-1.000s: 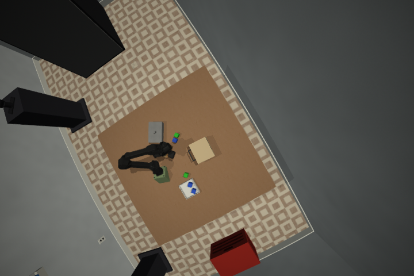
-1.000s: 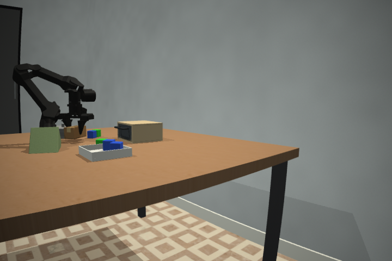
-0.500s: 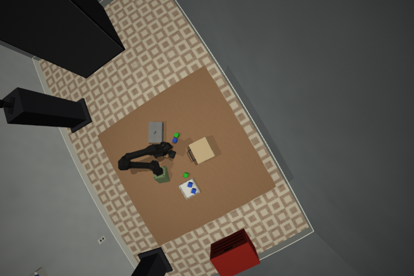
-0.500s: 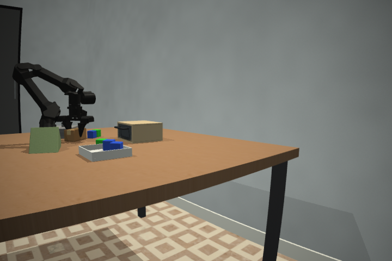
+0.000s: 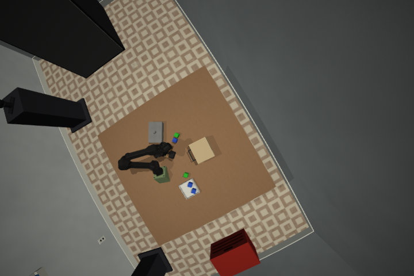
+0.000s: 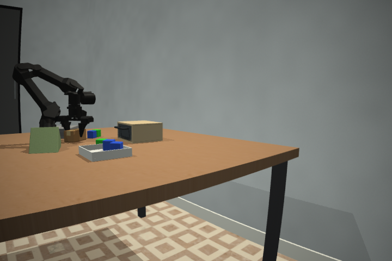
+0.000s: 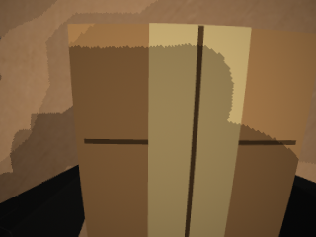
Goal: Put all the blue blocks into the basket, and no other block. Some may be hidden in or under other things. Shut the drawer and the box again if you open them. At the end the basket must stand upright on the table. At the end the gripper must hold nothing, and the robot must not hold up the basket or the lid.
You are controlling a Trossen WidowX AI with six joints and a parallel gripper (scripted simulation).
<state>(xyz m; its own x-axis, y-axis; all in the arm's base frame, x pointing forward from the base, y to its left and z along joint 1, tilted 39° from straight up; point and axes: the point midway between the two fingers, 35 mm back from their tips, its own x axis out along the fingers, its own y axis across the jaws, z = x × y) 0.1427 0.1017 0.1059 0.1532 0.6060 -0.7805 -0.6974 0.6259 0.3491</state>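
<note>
Now: hand 2 cm above the brown box. From my hand the other things lie so: grey lidded box (3 cm behind, 20 cm to the left); then white basket (3 cm ahead, 40 cm to the right, 4 cm below); then tan drawer unit (30 cm ahead, 12 cm to the right, 1 cm below).
</note>
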